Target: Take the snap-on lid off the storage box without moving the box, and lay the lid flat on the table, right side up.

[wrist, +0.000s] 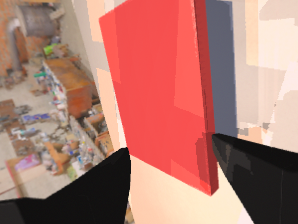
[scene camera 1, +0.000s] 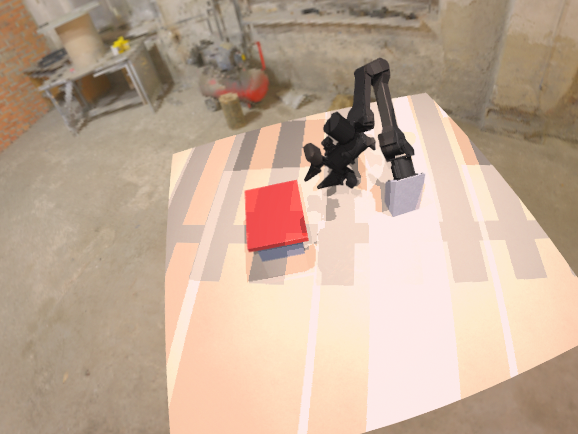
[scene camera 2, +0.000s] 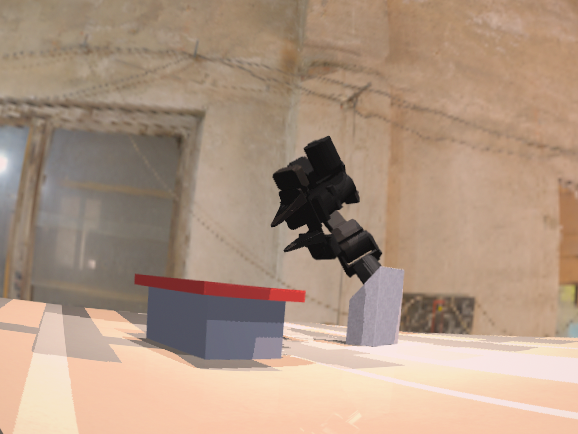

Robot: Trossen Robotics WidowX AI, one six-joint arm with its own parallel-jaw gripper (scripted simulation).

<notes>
I see my gripper point(scene camera 2: 279, 238), a red lid point(scene camera 1: 274, 216) and a blue-grey storage box point(scene camera 2: 209, 327).
The red lid also shows in the wrist view point(wrist: 160, 64) and in scene camera 2 point(scene camera 2: 230, 290). My gripper also shows in the wrist view point(wrist: 170, 148) and in scene camera 1 point(scene camera 1: 311, 184).
</notes>
